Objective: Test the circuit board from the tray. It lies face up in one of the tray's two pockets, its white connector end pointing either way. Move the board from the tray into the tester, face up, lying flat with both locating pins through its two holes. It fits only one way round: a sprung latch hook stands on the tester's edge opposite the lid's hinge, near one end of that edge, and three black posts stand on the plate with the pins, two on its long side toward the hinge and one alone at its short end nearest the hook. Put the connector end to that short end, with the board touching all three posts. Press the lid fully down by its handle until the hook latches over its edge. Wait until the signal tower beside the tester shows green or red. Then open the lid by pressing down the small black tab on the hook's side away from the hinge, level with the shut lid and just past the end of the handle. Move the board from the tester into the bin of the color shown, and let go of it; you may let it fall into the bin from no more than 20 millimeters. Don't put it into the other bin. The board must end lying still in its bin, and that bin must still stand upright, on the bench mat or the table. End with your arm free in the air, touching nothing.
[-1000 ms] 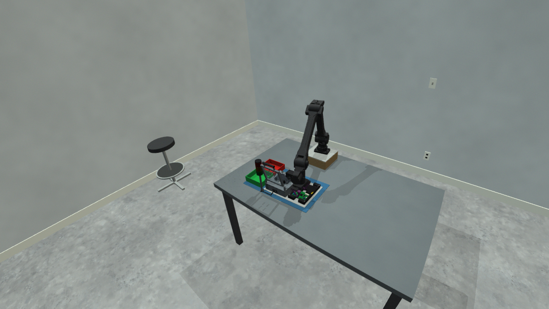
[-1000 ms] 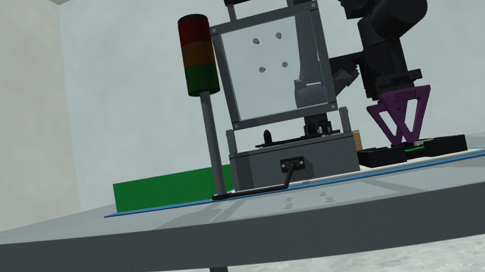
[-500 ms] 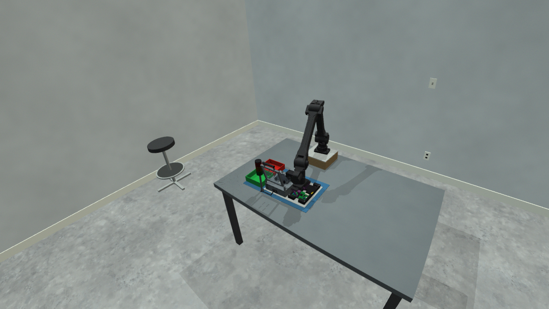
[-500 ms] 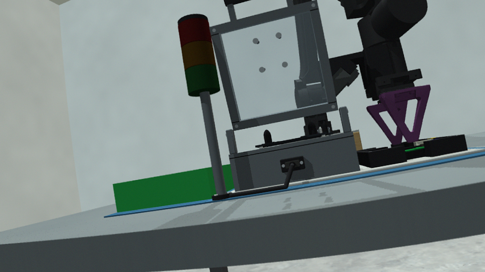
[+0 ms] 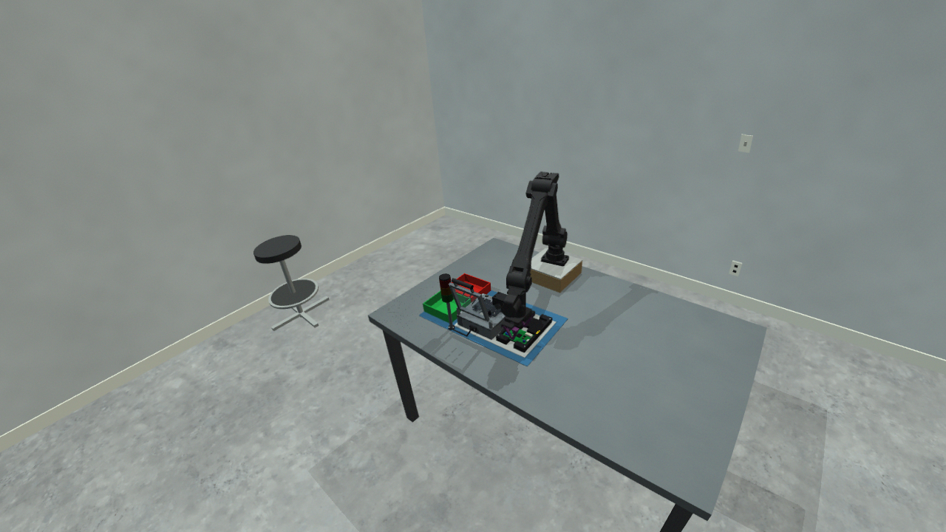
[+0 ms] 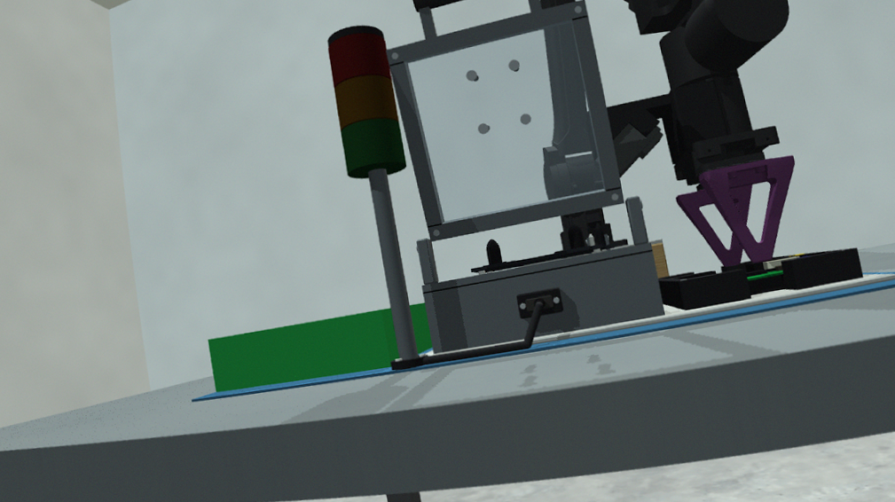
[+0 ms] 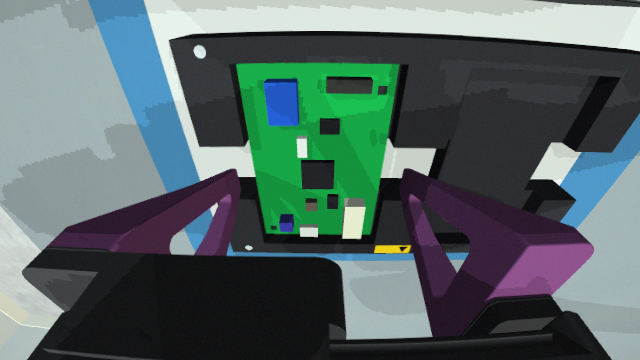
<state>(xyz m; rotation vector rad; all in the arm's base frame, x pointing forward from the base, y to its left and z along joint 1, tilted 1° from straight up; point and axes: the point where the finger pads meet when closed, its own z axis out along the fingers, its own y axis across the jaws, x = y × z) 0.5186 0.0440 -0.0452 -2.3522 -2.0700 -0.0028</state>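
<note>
Now: hand 2 cm above the green circuit board. Round my hand: black tester plate 5 cm behind, 16 cm to the right, 3 cm above; black latch hook 11 cm behind, 10 cm to the right, 5 cm above; clear lid 6 cm ahead, 18 cm to the right, 15 cm above.
</note>
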